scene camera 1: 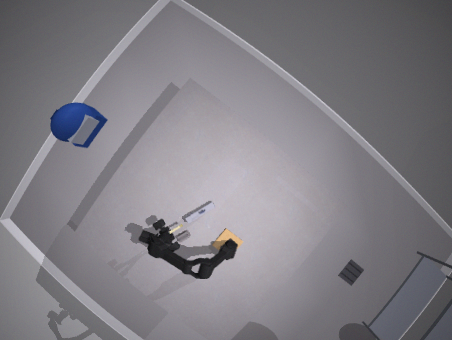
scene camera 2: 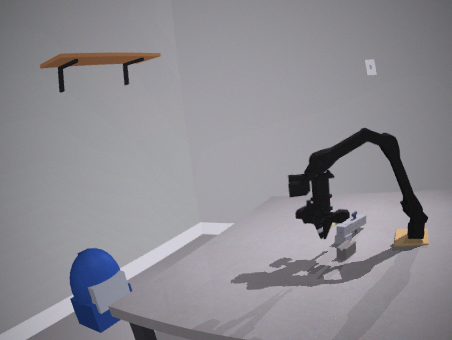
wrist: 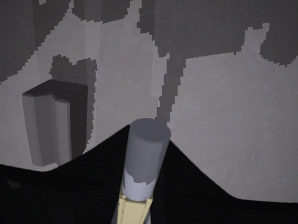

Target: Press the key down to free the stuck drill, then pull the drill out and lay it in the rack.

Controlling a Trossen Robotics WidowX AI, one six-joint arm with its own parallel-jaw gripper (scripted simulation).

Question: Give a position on a rack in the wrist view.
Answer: At 56, 113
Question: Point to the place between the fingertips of my gripper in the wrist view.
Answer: At 142, 134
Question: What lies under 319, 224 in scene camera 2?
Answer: My gripper.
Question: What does my gripper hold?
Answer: A drill.
